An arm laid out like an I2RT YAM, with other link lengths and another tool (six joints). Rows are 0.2 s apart.
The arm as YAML. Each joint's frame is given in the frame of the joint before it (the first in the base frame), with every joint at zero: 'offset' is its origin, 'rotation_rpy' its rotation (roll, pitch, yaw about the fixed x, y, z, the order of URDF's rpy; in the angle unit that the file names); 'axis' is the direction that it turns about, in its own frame. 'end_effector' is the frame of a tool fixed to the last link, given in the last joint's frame.
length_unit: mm
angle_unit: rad
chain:
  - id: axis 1
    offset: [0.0, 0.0, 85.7]
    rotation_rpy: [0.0, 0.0, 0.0]
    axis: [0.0, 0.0, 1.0]
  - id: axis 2
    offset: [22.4, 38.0, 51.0]
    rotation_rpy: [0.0, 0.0, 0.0]
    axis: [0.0, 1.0, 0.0]
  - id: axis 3
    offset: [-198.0, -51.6, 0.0]
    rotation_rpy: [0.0, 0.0, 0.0]
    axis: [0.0, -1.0, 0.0]
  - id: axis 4
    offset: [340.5, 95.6, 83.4]
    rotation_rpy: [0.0, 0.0, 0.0]
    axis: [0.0, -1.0, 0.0]
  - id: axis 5
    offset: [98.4, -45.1, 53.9]
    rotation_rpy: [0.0, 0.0, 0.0]
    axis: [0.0, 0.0, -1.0]
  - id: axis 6
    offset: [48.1, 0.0, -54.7]
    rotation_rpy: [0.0, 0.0, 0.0]
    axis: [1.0, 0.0, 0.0]
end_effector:
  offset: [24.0, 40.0, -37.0]
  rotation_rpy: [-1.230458, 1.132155, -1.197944]
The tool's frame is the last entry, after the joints.
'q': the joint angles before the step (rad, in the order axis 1, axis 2, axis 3, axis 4, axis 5, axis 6). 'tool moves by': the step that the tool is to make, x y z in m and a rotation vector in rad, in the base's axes. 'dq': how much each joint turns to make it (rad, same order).
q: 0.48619 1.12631 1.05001 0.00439 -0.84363 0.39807
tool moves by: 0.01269 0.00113 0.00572 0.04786 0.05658 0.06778
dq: -0.01602 0.08583 0.05151 0.08544 -0.08697 0.10223
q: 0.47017 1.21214 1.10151 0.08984 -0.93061 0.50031
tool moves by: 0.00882 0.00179 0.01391 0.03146 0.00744 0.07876
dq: -0.00611 0.08239 0.08430 0.05263 -0.08469 0.05682
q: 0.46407 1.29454 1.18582 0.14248 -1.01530 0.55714
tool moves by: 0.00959 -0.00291 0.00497 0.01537 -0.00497 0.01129
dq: -0.01640 0.03969 0.03626 0.03623 -0.02708 0.02518
